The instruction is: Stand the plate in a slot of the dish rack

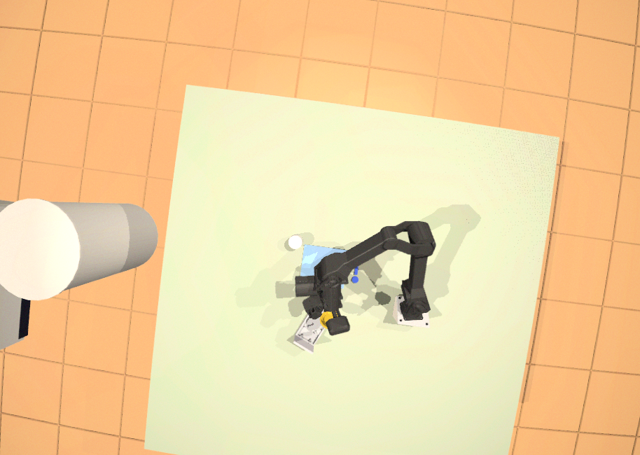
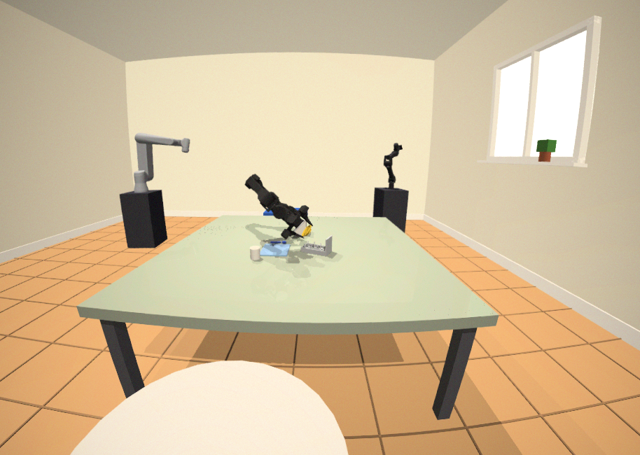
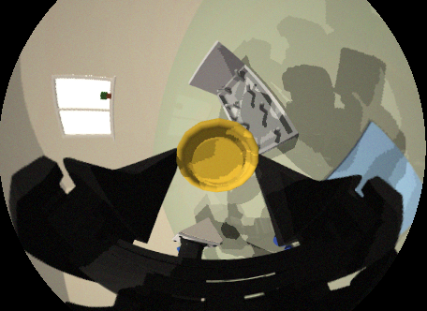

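Now: the grey dish rack 5 cm ahead of my gripper tip, 3 cm to the left of it and 6 cm below it. The rest, counted from my gripper tip: light blue mat (2 cm ahead, 16 cm to the right, 8 cm below); then yellow plate (1 cm to the right, 1 cm above); then blue spoon (9 cm behind, 14 cm to the right, 8 cm below).
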